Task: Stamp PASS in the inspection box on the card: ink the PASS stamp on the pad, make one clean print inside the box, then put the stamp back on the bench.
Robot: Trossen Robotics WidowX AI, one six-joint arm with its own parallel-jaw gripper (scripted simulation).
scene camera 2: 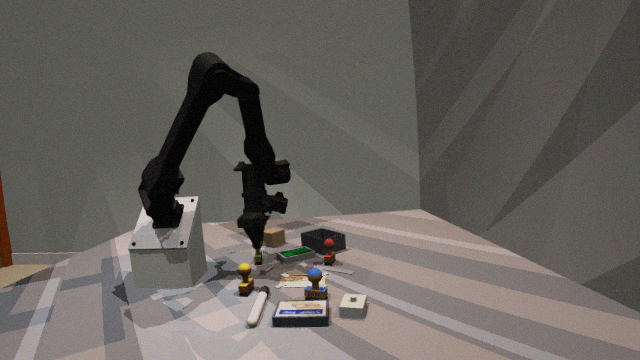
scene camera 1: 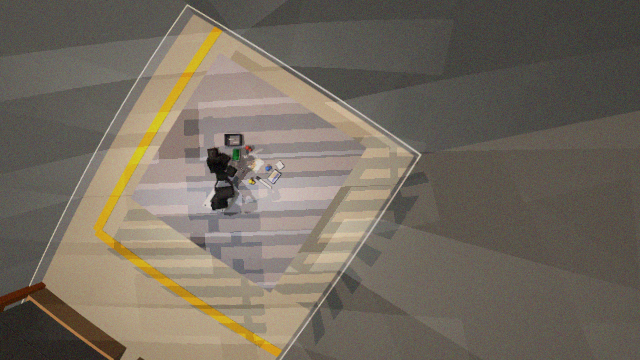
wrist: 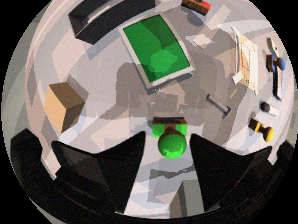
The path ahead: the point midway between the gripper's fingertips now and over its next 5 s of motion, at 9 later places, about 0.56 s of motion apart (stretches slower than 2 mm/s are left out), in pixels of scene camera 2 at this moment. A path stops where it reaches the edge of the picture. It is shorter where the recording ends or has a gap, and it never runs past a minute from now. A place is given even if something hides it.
My gripper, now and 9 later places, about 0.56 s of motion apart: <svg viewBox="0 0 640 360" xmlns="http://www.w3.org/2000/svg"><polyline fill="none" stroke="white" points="259,246 258,254 259,251 259,249 259,246 259,243 258,241 258,237 258,235 257,232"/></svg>
